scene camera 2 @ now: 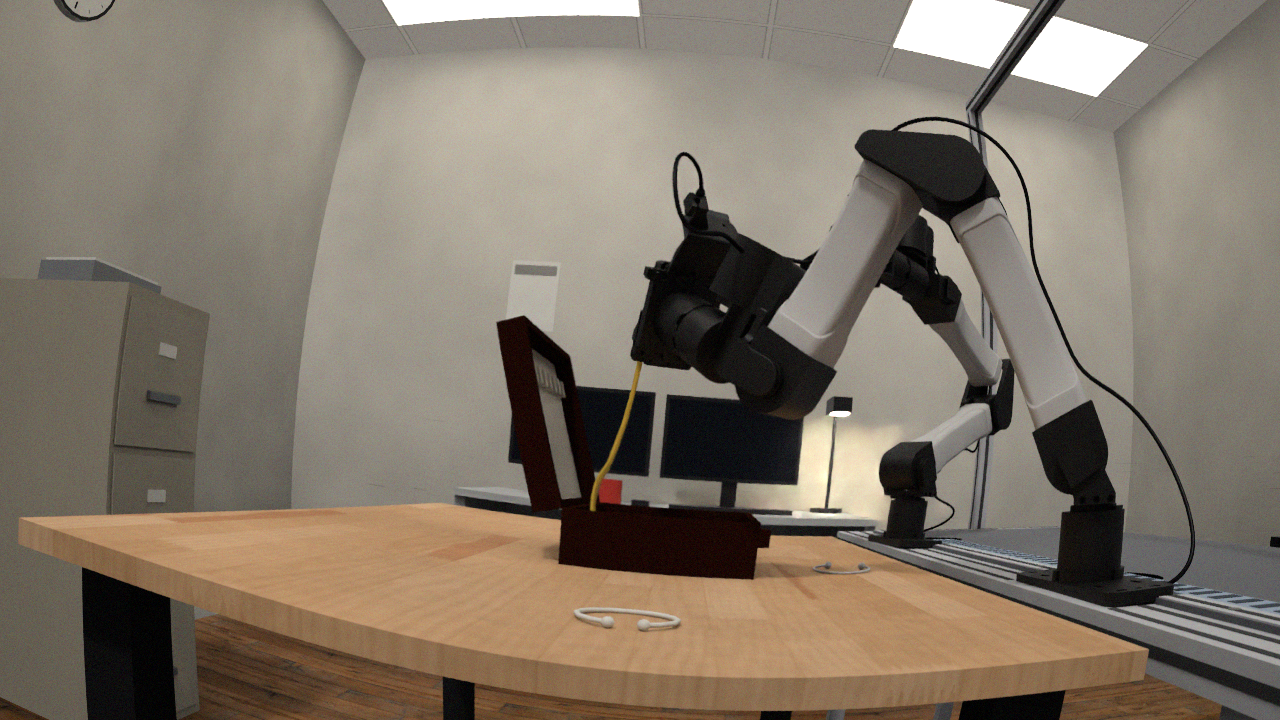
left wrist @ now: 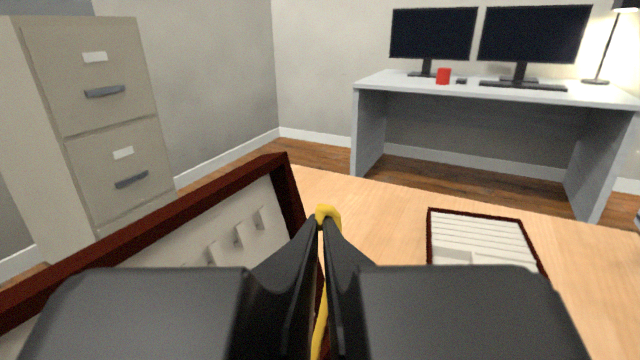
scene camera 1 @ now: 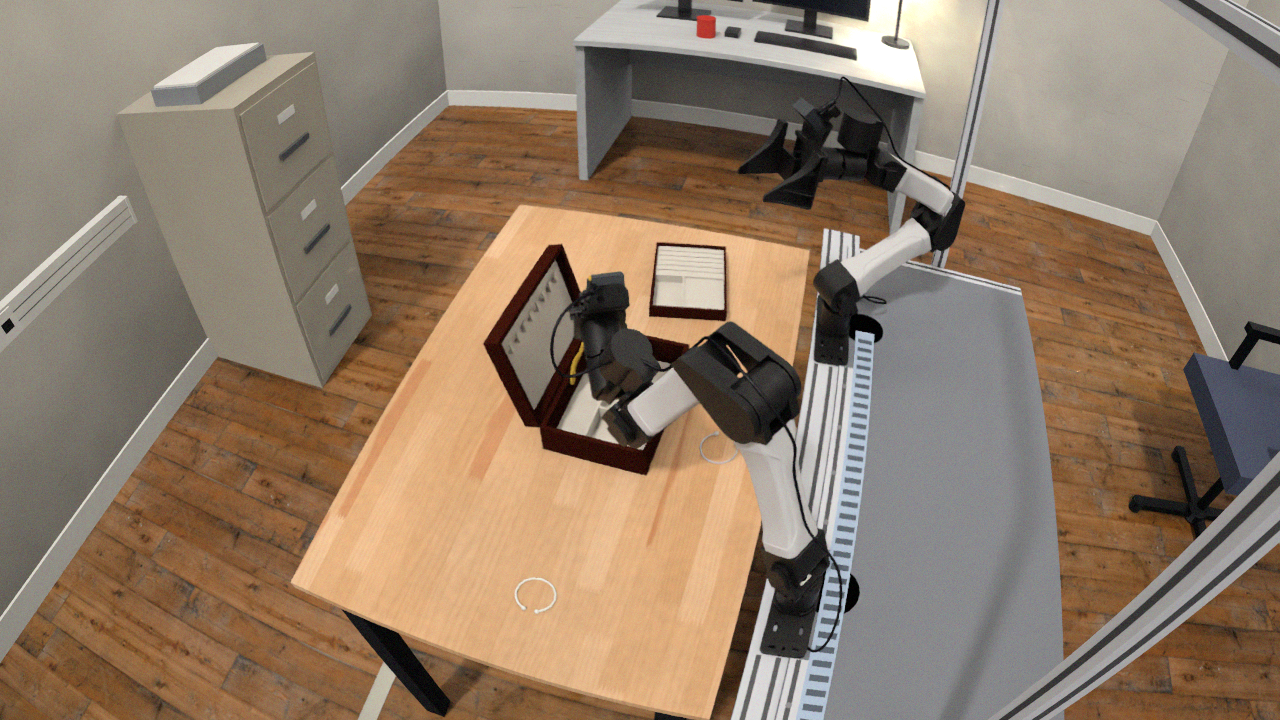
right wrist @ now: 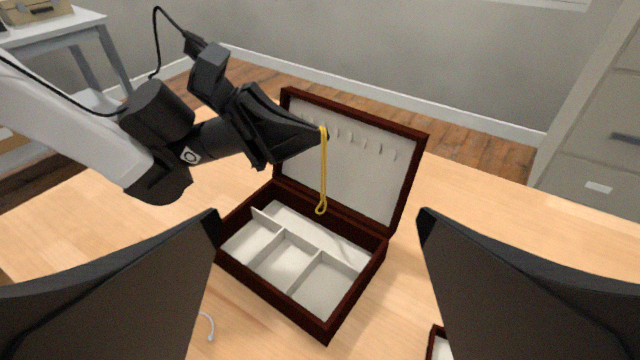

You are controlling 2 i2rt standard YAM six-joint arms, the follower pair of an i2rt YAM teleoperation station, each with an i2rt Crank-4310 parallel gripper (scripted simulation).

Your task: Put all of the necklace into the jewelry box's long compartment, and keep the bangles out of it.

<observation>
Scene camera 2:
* left gripper: 636,334
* jewelry box: 675,543
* white bangle: 643,625
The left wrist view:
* left gripper: 320,218
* jewelry box: 241,218
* separate tray: 458,237
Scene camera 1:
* left gripper: 589,279
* right gripper: 750,183
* jewelry box: 544,399
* separate tray: 702,267
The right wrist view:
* left gripper: 328,135
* right gripper: 318,212
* jewelry box: 362,185
</observation>
